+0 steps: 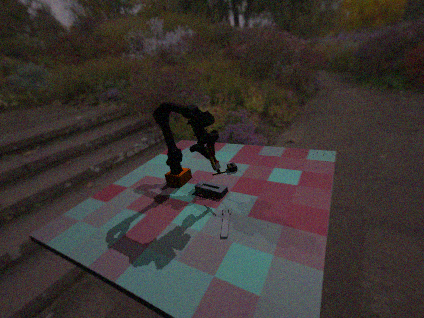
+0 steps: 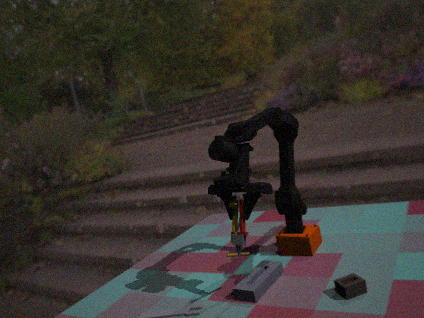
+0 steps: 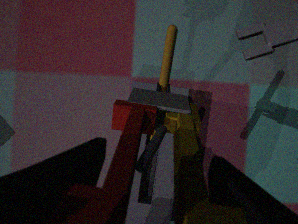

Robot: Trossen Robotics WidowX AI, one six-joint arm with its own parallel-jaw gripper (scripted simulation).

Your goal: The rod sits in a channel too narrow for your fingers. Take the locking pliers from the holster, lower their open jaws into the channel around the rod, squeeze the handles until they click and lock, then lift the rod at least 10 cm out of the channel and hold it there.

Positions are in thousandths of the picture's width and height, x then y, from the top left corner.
Labels:
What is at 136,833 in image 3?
My gripper.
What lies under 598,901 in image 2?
A channel block.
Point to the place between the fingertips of my gripper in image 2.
562,693

